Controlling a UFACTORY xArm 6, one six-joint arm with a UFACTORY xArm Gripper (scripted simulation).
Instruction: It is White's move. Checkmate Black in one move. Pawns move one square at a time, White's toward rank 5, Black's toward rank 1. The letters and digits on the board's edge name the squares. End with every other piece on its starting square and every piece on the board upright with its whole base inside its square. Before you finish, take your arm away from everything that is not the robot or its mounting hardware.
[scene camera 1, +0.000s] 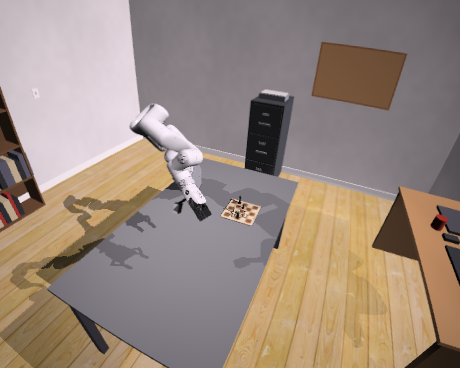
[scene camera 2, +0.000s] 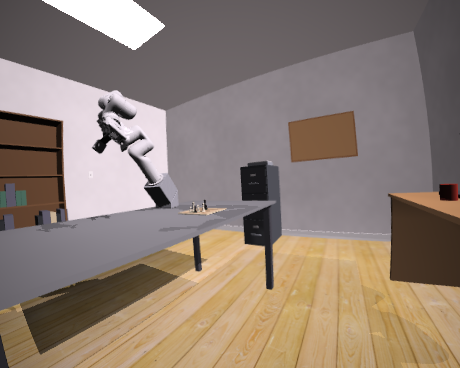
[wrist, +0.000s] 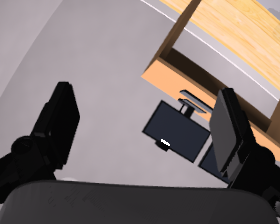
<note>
I see my gripper (scene camera 2: 116, 142).
My gripper is seen too in the wrist view (wrist: 144, 102).
</note>
